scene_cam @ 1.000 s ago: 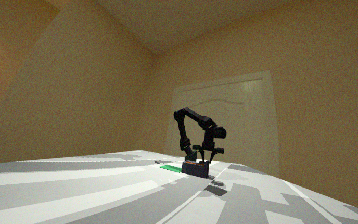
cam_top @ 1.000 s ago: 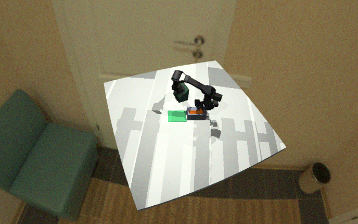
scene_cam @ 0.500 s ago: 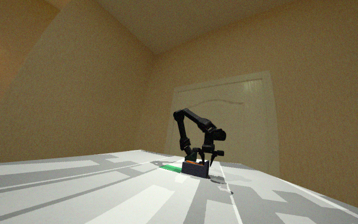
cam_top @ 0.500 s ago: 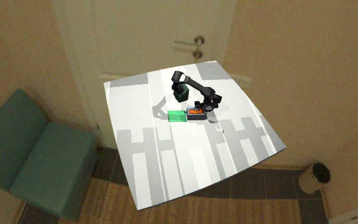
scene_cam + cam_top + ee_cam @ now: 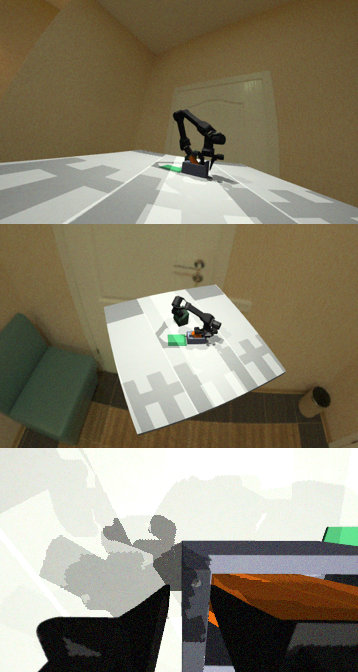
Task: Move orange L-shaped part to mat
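My gripper tip is now 3 cm past the orange L-shaped part, 5 cm to the left of it and 1 cm below it. Also, from my gripper tip: grey tray: 3 cm behind, 6 cm to the right, 5 cm below; then green mat: 9 cm behind, 21 cm to the right, 5 cm below.
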